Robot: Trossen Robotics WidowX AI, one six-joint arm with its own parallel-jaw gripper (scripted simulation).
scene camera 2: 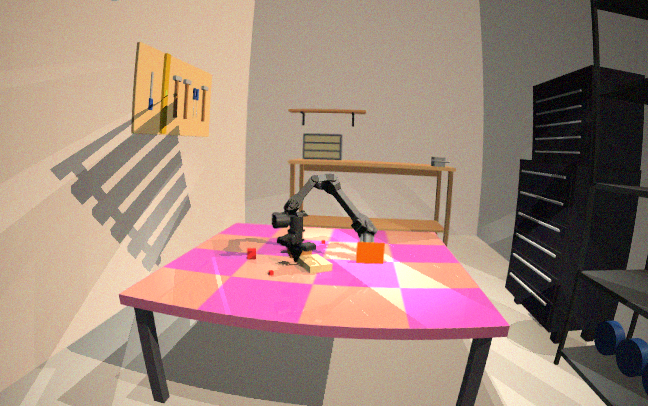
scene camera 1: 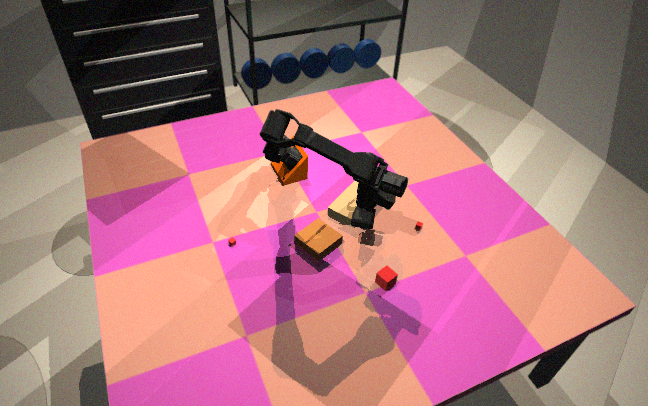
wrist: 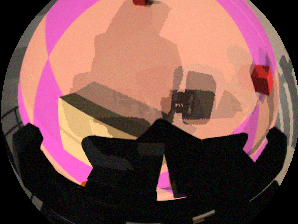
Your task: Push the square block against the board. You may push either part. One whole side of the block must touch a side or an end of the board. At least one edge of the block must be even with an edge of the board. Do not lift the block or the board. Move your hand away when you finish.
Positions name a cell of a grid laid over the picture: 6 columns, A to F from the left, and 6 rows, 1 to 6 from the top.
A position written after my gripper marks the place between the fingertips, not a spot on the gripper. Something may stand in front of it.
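Note:
There is a board here, which I see in scene camera 1 (scene camera 1: D4) and also in the wrist view (wrist: B4). A square block (scene camera 1: C4) is part of the scene too. As for my gripper (scene camera 1: D4), which the wrist view shows as well (wrist: D4), it is shut and holds nothing.

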